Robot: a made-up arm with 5 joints.
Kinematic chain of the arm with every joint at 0, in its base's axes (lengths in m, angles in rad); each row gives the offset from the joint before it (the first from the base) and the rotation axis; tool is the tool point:
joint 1: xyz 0 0 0.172 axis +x
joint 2: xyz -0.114 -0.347 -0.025 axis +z
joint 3: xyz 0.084 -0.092 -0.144 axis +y
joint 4: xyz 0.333 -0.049 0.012 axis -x
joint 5: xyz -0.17 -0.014 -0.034 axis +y
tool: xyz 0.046 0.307 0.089
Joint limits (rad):
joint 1: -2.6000..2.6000
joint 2: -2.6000..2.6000
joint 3: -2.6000..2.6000
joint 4: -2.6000..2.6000
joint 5: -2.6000..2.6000
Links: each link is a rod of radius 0.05 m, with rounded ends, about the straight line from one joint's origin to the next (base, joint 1, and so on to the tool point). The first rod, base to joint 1, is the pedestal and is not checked.
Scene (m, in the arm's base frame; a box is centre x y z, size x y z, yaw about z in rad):
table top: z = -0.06
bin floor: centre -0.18 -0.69 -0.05 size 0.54 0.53 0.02 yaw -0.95
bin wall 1: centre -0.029 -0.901 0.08 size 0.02 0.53 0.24 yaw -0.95
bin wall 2: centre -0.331 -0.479 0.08 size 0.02 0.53 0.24 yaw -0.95
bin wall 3: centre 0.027 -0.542 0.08 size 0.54 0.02 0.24 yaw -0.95
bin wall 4: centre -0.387 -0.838 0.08 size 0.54 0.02 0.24 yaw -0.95
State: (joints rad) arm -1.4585 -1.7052 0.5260 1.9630 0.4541
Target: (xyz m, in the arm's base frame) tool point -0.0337 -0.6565 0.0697
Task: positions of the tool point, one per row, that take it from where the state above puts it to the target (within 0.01 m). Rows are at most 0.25 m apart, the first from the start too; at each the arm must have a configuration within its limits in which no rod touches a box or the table.
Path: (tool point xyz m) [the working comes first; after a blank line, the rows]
Joints at the target: -0.6649 -1.1987 0.6487 1.0769 0.2114
Straight joint move there: clear.

1: -0.2467 -0.6763 0.4258
2: -0.1344 -0.7027 0.2412
3: -0.0337 -0.6565 0.0697

